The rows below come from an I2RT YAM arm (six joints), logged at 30 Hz.
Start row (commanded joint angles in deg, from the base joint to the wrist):
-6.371, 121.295, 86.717, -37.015, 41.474, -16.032
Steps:
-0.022, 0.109, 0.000, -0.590, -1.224, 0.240
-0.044, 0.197, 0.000, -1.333, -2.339, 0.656
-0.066, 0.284, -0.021, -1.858, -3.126, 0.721
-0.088, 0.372, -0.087, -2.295, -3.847, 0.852
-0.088, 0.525, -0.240, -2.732, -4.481, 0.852
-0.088, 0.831, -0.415, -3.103, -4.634, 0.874
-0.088, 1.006, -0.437, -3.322, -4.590, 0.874
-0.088, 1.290, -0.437, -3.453, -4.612, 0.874
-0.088, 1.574, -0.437, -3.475, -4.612, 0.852
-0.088, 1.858, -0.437, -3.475, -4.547, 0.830
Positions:
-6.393, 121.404, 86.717, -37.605, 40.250, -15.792
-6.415, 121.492, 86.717, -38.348, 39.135, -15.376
-6.437, 121.579, 86.696, -38.873, 38.348, -15.311
-6.459, 121.667, 86.630, -39.310, 37.627, -15.180
-6.459, 121.820, 86.477, -39.747, 36.993, -15.180
-6.459, 122.126, 86.302, -40.118, 36.840, -15.158
-6.459, 122.301, 86.280, -40.337, 36.884, -15.158
-6.459, 122.585, 86.280, -40.468, 36.862, -15.158
-6.459, 122.869, 86.280, -40.490, 36.862, -15.180
-6.459, 123.153, 86.280, -40.490, 36.927, -15.202

